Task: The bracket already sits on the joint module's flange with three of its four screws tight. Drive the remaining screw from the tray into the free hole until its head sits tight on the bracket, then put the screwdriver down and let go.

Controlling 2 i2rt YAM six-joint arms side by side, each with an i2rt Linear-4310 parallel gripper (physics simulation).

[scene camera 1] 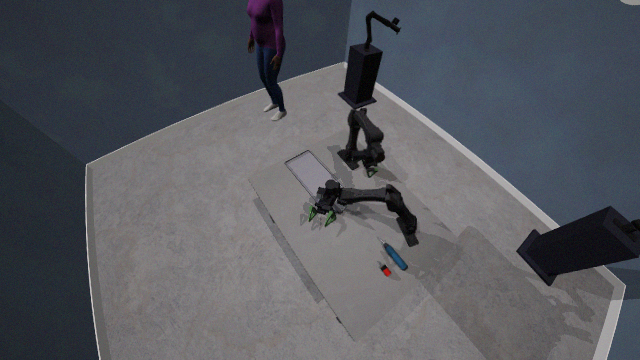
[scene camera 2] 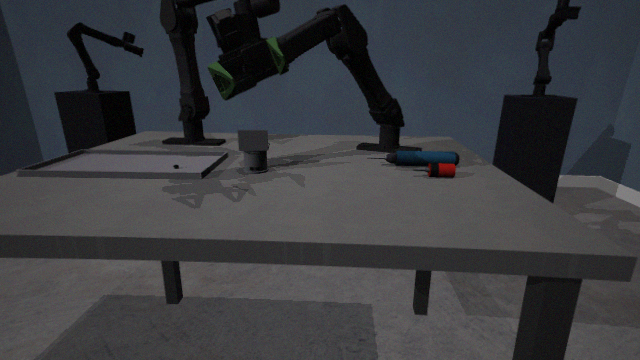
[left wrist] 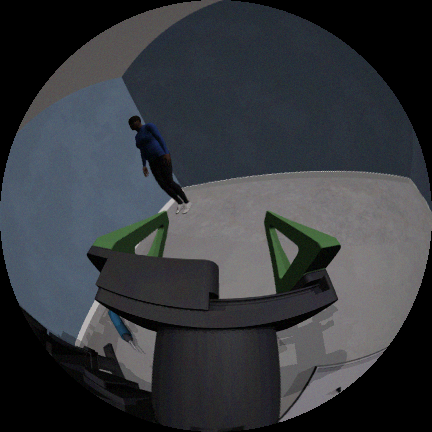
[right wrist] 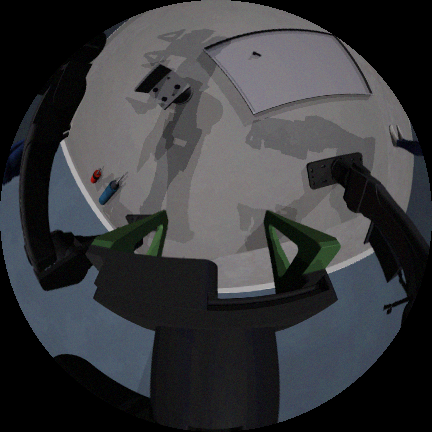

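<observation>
The bracket [scene camera 2: 253, 140] [right wrist: 171, 93] sits on the upright joint module [scene camera 2: 255, 160] [right wrist: 185, 96]; three dark screw heads and one smaller spot show on it in the right wrist view. A dark screw [scene camera 2: 176, 166] [right wrist: 256, 53] [left wrist: 338, 389] lies in the tray [scene camera 1: 310, 167] [scene camera 2: 110, 162] [right wrist: 300, 75]. A blue-handled screwdriver [scene camera 1: 395, 257] [scene camera 2: 425, 158] [left wrist: 119, 324] [right wrist: 108, 193] lies on the table, beside a shorter red-handled one [scene camera 1: 385, 270] [scene camera 2: 442, 170] [right wrist: 95, 176]. My left gripper [scene camera 1: 320, 217] [scene camera 2: 248, 67] [left wrist: 216, 215] is open and empty above the table. My right gripper [scene camera 1: 372, 172] [right wrist: 215, 215] is open and empty, high up, away from the tools.
The left arm reaches across the table [scene camera 1: 345, 285] [scene camera 2: 320, 215] above the module, which it hides in scene camera 1. Two dark pedestals [scene camera 1: 362, 75] [scene camera 1: 580, 245] with small arms stand beyond the table. A person in purple [scene camera 1: 267, 30] and one in blue [left wrist: 151, 142] stand away from it.
</observation>
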